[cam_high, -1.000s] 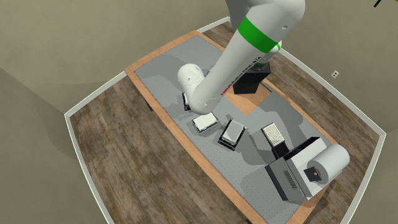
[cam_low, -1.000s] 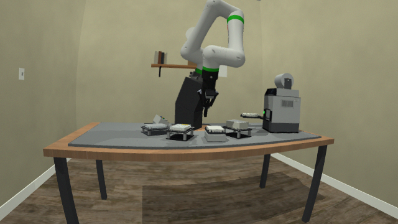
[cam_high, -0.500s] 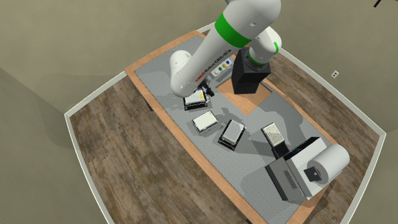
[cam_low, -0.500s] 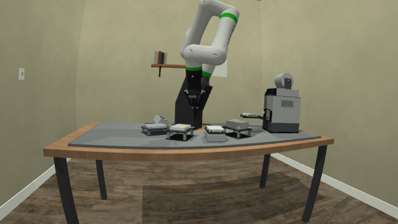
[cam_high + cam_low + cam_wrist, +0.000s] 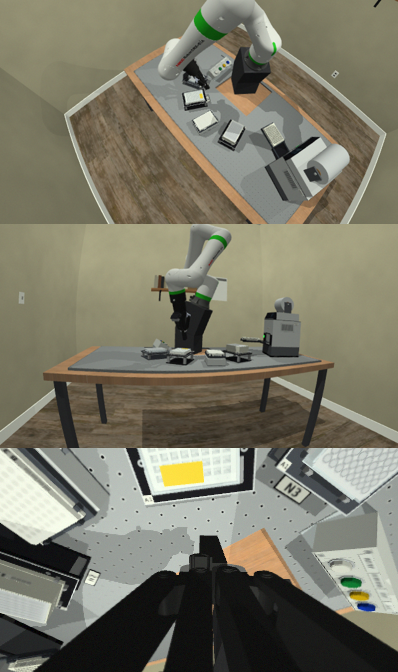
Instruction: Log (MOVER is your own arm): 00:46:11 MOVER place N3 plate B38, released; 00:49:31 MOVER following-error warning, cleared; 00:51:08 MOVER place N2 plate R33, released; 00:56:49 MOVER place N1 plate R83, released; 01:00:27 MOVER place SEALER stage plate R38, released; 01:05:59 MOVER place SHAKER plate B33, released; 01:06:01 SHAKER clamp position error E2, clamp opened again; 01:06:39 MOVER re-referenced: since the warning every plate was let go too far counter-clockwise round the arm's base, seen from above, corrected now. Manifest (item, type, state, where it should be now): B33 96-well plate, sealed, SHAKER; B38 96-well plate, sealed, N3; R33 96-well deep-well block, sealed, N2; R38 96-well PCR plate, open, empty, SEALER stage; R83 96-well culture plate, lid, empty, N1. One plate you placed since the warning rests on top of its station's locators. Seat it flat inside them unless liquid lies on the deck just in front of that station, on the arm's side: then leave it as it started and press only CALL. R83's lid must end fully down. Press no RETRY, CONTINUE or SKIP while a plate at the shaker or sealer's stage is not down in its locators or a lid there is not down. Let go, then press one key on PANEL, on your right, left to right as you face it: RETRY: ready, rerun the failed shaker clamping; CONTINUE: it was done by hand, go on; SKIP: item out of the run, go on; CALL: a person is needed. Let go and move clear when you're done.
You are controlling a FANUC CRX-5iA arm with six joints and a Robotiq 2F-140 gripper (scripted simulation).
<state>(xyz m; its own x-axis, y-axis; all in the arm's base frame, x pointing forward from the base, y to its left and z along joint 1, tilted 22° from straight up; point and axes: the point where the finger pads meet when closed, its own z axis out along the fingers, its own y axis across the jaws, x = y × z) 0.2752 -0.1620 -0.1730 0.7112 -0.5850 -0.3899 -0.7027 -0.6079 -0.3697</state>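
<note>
My hand is 20 cm past the white retry button, 6 cm to the left of it and 8 cm above it. From my hand the other things lie so: flat plate (7 cm behind, 16 cm to the right, 10 cm below); green continue button (25 cm behind, 6 cm to the right, 8 cm below); grey shaker (19 cm ahead, 14 cm to the left, 11 cm below).
</note>
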